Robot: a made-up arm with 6 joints. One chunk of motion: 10 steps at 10 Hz.
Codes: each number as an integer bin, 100 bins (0 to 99) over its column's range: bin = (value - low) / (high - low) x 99, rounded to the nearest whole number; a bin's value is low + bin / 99 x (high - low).
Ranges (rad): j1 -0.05..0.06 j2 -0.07..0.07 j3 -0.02..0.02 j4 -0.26..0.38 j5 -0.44..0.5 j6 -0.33..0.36
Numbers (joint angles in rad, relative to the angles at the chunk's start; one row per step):
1: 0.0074 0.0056 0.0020 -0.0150 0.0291 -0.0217
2: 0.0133 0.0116 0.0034 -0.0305 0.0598 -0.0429
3: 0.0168 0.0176 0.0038 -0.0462 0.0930 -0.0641
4: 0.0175 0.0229 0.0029 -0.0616 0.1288 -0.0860
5: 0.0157 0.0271 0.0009 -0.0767 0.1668 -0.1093
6: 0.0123 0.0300 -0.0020 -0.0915 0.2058 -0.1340
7: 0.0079 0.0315 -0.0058 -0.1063 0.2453 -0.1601
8: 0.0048 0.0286 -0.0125 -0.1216 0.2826 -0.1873
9: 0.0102 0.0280 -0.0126 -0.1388 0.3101 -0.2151
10: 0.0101 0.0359 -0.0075 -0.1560 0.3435 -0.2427
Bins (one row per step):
1: 52 53 54 38 49 44
2: 57 58 58 36 53 41
3: 60 62 59 33 56 38
4: 61 66 57 31 60 35
5: 59 69 52 28 64 32
6: 56 71 45 26 68 28
7: 52 72 35 24 72 24
8: 49 70 19 21 76 20
9: 54 69 18 19 79 16
10: 54 75 31 16 83 13

